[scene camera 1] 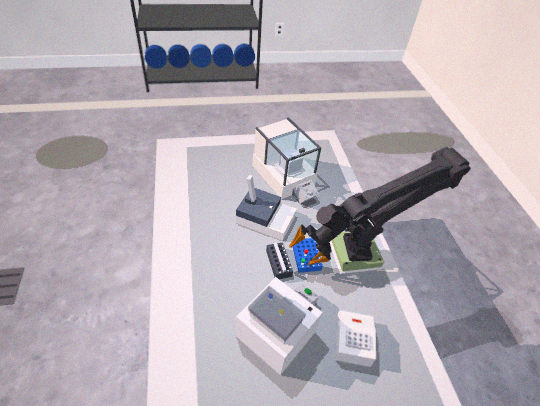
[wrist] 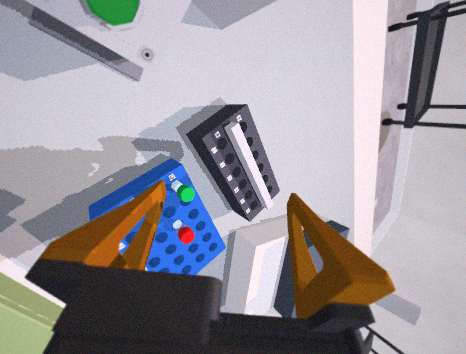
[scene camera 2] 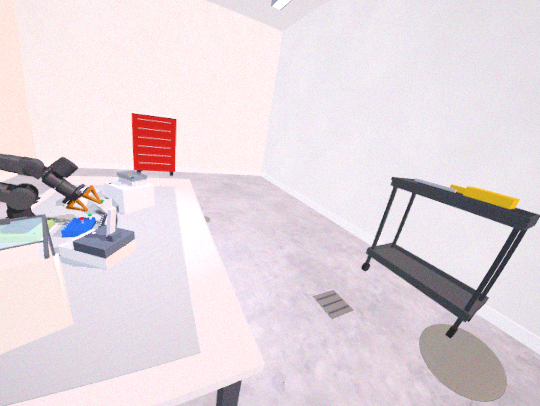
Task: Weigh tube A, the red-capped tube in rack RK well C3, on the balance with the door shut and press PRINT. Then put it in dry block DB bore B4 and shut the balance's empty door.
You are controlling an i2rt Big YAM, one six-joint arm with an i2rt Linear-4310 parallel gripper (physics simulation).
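Frame: origin at the arm's base, x down, y back, z left, level; metres.
Where they show: gripper, fingertip midpoint: (scene camera 1: 299,255) (wrist: 227,192) (scene camera 2: 93,206); arm's base, origin of the base link: (scene camera 1: 356,247).
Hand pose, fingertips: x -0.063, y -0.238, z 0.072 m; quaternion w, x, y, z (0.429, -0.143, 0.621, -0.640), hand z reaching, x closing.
Note:
Each offset is from my fingertips to the top centre of the thing. "spot": to the spot under its first point.
The red-capped tube @(dx +0.035, dy +0.036, dz -0.044 m) (scene camera 1: 306,251) (scene camera 2: 82,218) (wrist: 186,235) stands in the blue rack @(dx +0.060, dy +0.045, dz -0.054 m) (scene camera 1: 306,268) (scene camera 2: 75,229) (wrist: 135,186); its well label is not readable. A green-capped tube @(dx +0.035, dy +0.020, dz -0.005 m) (scene camera 1: 303,260) (scene camera 2: 90,215) (wrist: 186,193) stands in the same rack. My gripper (scene camera 1: 301,255) (scene camera 2: 94,205) (wrist: 227,192) is wide open and empty, above the rack, tilted. In the wrist view both caps lie nearer the left finger. A black block @(dx +0.042, dy -0.061, dz -0.029 m) (scene camera 1: 272,255) (wrist: 200,150) with two rows of bores and a white bar stands beside the rack. The balance @(dx -0.133, dy +0.024, dz -0.461 m) (scene camera 1: 260,145) (scene camera 2: 30,295) has a glass chamber; its door position is unclear.
A dark-topped device with an upright white post @(spot: dx -0.055, dy -0.155, dz -0.263 m) (scene camera 1: 251,190) (scene camera 2: 111,220) stands between rack and balance. A small grey panel @(dx +0.015, dy +0.091, dz -0.336 m) (scene camera 1: 306,192) sits before the balance. A white box @(dx -0.100, dy -0.064, dz +0.208 m) (scene camera 1: 260,345) (scene camera 2: 131,197), green button @(dx +0.015, dy +0.015, dz +0.128 m) (scene camera 1: 308,291) (wrist: 114,10) and keypad unit @(dx +0.020, dy +0.150, dz +0.271 m) (scene camera 1: 356,340) stand on the rack's other side.

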